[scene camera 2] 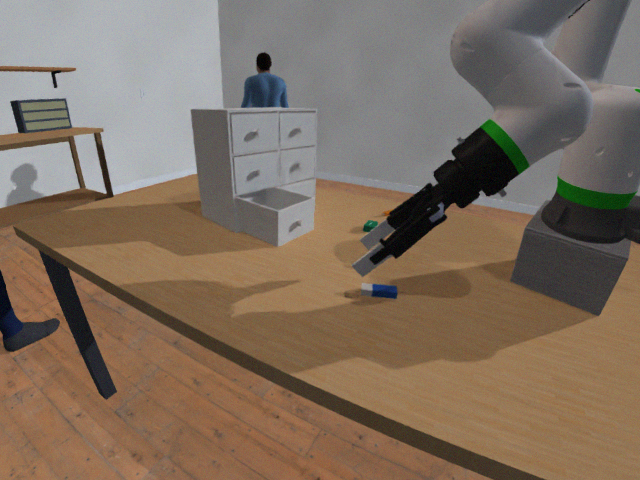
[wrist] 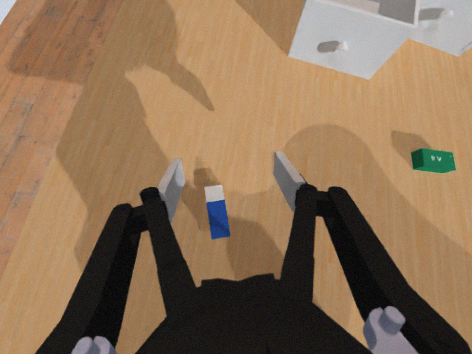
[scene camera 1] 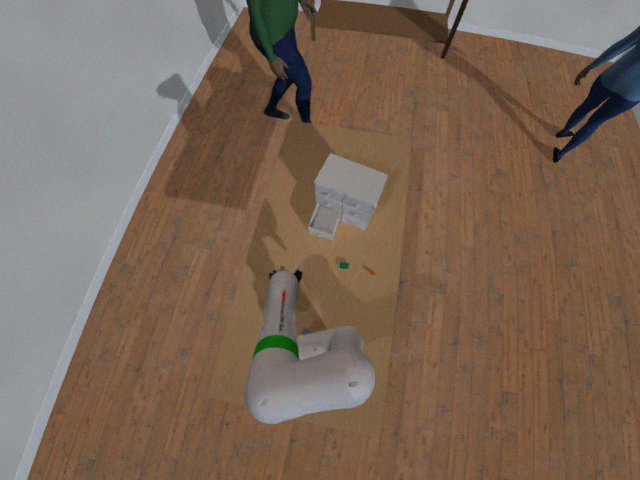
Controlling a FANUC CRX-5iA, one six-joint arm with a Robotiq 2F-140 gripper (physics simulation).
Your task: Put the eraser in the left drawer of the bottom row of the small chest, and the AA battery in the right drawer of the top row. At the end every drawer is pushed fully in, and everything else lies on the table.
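Where they show: gripper, fingertip midpoint: (scene camera 2: 361, 256) (wrist: 228, 166) (scene camera 1: 287, 267); arm's base at its link origin: (scene camera 2: 581, 224).
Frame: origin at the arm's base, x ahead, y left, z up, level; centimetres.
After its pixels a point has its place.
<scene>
The blue-and-white eraser (scene camera 2: 378, 290) {x 34.5, y 20.6, z -12.7 cm} (wrist: 217, 212) {x 34.4, y 19.6, z -12.7 cm} lies on the table; in scene camera 1 it is hidden. My gripper (scene camera 1: 287, 267) {x 38.8, y 18.7, z -7.7 cm} (scene camera 2: 364, 255) {x 38.8, y 18.7, z -7.7 cm} (wrist: 228, 166) {x 38.8, y 18.7, z -7.7 cm} is open and empty, tilted down above the table. In the wrist view the eraser shows between the fingers, nearer the left one, and lies below them. The small white chest (scene camera 1: 351, 178) {x 79.7, y -7.4, z 16.7 cm} (scene camera 2: 211, 165) {x 84.6, y 7.1, z 2.6 cm} has three rows of two drawers. Its bottom left drawer (scene camera 1: 321, 235) {x 58.8, y 4.1, z -8.7 cm} (scene camera 2: 295, 225) {x 60.2, y 5.5, z -10.4 cm} (wrist: 370, 45) {x 59.3, y 1.4, z -8.5 cm} is pulled out, and its visible inside is empty. The other drawers look shut. I cannot make out the AA battery.
A green block (scene camera 1: 343, 265) {x 45.0, y -9.6, z -12.3 cm} (scene camera 2: 370, 225) {x 44.8, y -8.4, z -12.2 cm} (wrist: 434, 161) {x 44.7, y -9.2, z -12.2 cm} lies on the table in front of the chest. A small orange item (scene camera 1: 369, 270) {x 44.4, y -23.5, z -12.6 cm} (scene camera 2: 386, 212) {x 43.9, y -22.5, z -12.7 cm} lies beyond it, to the right in scene camera 1. The long table edge (scene camera 2: 289, 383) {x 39.9, y 43.4, z -15.8 cm} runs past the eraser's side.
</scene>
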